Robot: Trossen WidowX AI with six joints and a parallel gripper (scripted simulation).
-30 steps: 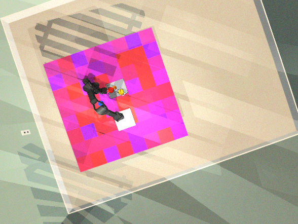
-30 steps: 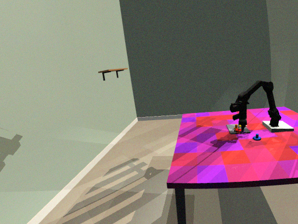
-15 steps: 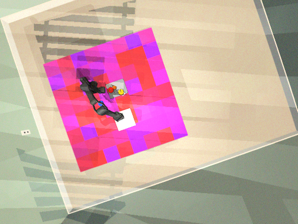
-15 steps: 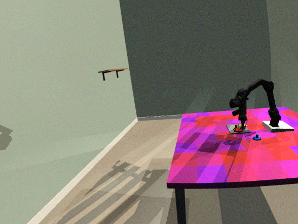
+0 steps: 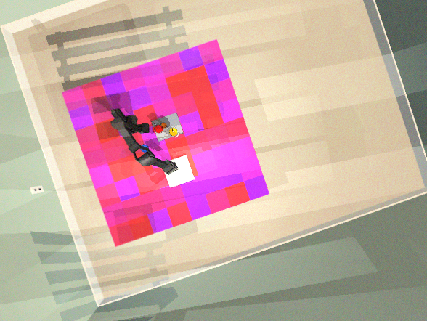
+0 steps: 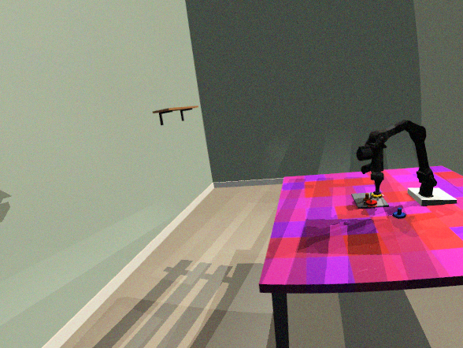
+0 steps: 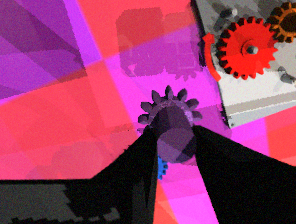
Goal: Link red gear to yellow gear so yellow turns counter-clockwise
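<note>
The orange gear is 150 mm to the right of my gripper tip and 100 mm below it. The rest, counted from my gripper tip: purple gear: 10 mm below; then blue gear: 100 mm behind, 70 mm to the left, 110 mm below; then red gear: 100 mm to the right, 110 mm below.
</note>
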